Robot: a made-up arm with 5 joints.
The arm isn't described. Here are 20 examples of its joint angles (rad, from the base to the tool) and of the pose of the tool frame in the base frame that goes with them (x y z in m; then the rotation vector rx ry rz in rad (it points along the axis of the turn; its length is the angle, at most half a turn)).
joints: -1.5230 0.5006 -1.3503 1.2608 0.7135
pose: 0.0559 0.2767 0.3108 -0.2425 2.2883 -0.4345
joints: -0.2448 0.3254 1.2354 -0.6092 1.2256
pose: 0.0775 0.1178 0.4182 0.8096 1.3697 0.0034
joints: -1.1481 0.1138 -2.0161 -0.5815 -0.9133
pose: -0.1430 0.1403 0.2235 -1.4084 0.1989 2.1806
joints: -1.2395 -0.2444 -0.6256 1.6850 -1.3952
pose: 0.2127 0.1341 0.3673 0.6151 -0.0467 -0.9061
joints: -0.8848 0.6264 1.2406 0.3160 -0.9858
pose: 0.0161 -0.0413 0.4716 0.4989 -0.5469 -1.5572
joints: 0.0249 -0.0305 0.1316 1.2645 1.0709
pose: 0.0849 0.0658 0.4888 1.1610 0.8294 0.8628
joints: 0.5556 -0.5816 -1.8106 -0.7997 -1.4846
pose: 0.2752 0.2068 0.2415 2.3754 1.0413 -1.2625
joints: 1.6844 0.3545 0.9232 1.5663 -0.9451
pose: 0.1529 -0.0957 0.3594 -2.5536 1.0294 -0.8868
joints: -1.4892 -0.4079 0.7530 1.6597 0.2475
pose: 0.0488 -0.0119 0.2404 2.3915 1.0449 -1.2347
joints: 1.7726 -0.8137 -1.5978 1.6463 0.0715
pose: 0.0664 0.3356 0.3486 -0.8650 -1.5677 0.5867
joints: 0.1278 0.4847 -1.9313 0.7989 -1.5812
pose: 0.1884 0.3193 0.2577 -1.0821 -1.1811 0.4784
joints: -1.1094 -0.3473 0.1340 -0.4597 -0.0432
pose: 0.0815 0.2752 0.3425 -0.1366 0.9802 0.4631
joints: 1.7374 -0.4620 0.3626 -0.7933 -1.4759
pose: 0.0353 0.2918 0.4359 0.7528 2.8402 -0.4740
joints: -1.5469 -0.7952 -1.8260 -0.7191 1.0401
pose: -0.1398 0.1935 0.2915 -2.0848 0.3337 0.6847
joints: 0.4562 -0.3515 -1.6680 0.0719 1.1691
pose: 0.1635 0.2676 0.2217 -1.2891 0.2490 -0.9912
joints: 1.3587 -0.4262 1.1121 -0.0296 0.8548
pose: 0.0181 0.1126 0.4959 0.1054 -0.2540 1.1000
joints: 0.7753 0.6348 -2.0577 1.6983 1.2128
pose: 0.1746 0.2916 0.3964 0.2757 0.6610 -0.5063
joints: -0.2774 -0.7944 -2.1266 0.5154 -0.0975
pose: 0.0071 0.3026 0.1650 -1.4495 -0.5297 0.8769
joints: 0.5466 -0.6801 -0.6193 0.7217 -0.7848
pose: 0.0207 0.3084 0.4653 0.1378 -1.2964 0.7871
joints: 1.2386 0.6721 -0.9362 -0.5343 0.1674
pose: 0.2317 0.1999 0.4143 -0.6777 -0.3441 -1.2841
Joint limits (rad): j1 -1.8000..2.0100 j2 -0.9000..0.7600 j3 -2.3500..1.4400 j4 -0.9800..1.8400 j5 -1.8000..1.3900
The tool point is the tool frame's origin. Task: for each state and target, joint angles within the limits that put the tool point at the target. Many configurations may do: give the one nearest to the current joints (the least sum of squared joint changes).
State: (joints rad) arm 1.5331 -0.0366 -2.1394 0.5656 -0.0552
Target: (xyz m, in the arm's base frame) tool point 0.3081 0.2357 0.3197
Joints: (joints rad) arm 1.0401 0.0116 -2.2805 0.4501 0.0165
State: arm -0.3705 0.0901 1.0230 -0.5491 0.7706
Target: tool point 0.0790 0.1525 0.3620
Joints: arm -0.6724 0.5271 1.0897 -0.9761 0.7833
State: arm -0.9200 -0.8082 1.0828 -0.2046 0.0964
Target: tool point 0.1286 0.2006 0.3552
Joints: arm -0.9624 -0.3989 0.9173 -0.5517 0.4491
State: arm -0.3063 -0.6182 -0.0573 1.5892 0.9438
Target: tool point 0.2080 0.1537 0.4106
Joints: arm -0.7048 -0.8194 -0.1206 1.5683 0.9097
